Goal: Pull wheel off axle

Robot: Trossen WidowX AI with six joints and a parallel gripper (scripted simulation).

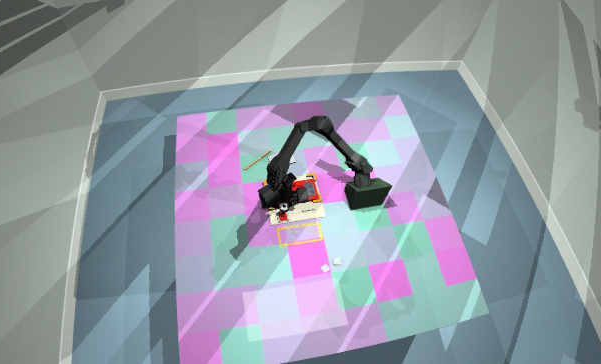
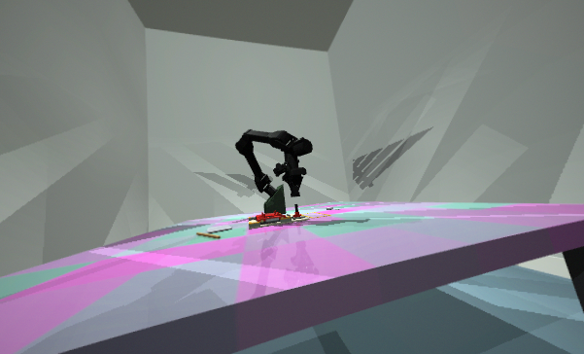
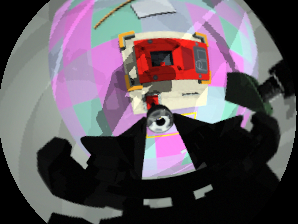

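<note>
The red axle lies 7 cm below my gripper tip. Also, from my gripper tip: pencil (9 cm ahead, 32 cm to the right, 10 cm below); grey wheel (right at my gripper tip).
</note>
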